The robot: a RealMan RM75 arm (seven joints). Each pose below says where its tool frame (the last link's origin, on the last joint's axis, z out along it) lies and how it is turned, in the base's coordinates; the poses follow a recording.
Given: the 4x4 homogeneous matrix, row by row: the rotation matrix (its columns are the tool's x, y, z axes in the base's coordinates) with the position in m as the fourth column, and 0 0 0 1 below. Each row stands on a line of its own.
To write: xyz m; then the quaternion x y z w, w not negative. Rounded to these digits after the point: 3 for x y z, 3 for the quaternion.
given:
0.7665 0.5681 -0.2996 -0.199
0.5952 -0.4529 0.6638 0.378
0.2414 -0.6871 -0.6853 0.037
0 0 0 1
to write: -0.199 0.378 0.037 -0.852 -0.341 0.017 0.396
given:
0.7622 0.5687 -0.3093 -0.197
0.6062 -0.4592 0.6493 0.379
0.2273 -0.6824 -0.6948 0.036
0 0 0 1
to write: -0.197 0.379 0.036 -0.854 -0.344 0.024 0.390
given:
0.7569 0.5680 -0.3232 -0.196
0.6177 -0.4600 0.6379 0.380
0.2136 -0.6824 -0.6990 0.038
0 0 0 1
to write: -0.196 0.380 0.038 -0.854 -0.347 0.032 0.387
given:
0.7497 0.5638 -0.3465 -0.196
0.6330 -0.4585 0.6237 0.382
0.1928 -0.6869 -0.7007 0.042
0 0 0 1
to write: -0.196 0.382 0.042 -0.853 -0.351 0.045 0.384
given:
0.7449 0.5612 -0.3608 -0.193
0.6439 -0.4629 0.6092 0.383
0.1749 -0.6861 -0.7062 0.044
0 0 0 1
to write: -0.193 0.383 0.044 -0.854 -0.353 0.054 0.379
